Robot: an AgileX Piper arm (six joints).
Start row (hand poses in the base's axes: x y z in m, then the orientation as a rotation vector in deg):
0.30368, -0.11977, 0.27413, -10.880, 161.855, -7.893
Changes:
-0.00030, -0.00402, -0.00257, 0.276, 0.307, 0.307
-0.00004, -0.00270, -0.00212, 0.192, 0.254, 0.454
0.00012, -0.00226, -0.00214, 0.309, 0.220, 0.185
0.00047, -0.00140, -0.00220, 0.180, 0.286, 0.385
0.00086, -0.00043, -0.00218, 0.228, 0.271, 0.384
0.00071, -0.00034, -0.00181, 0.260, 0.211, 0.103
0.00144, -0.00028, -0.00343, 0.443, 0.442, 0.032
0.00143, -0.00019, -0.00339, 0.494, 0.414, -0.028
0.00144, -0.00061, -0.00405, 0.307, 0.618, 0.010
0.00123, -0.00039, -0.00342, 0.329, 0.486, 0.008
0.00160, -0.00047, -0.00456, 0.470, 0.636, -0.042
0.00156, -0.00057, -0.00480, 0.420, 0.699, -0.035
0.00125, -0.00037, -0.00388, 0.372, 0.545, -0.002
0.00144, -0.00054, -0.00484, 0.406, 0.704, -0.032
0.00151, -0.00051, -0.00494, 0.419, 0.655, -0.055
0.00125, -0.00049, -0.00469, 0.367, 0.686, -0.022
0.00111, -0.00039, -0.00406, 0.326, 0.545, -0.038
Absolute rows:
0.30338, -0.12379, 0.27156, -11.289, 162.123, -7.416
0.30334, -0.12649, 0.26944, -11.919, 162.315, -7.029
0.30346, -0.12875, 0.26730, -12.139, 162.509, -6.535
0.30393, -0.13015, 0.26510, -12.679, 162.739, -6.176
0.30479, -0.13058, 0.26292, -13.206, 162.952, -5.749
0.30550, -0.13092, 0.26111, -13.321, 163.143, -5.339
0.30694, -0.13120, 0.25768, -13.323, 163.569, -4.659
0.30837, -0.13139, 0.25429, -13.225, 163.971, -3.918
0.30981, -0.13200, 0.25024, -13.239, 164.574, -3.415
0.31104, -0.13239, 0.24682, -13.233, 165.044, -2.891
0.31264, -0.13286, 0.24226, -13.141, 165.662, -2.155
0.31420, -0.13343, 0.23746, -13.073, 166.341, -1.479
0.31545, -0.13380, 0.23358, -13.048, 166.863, -0.879
0.31689, -0.13434, 0.22874, -12.985, 167.543, -0.214
0.31840, -0.13485, 0.22380, -12.881, 168.173, 0.466
0.31965, -0.13534, 0.21911, -12.835, 168.832, 1.082
0.32076, -0.13573, 0.21505, -12.762, 169.353, 1.622

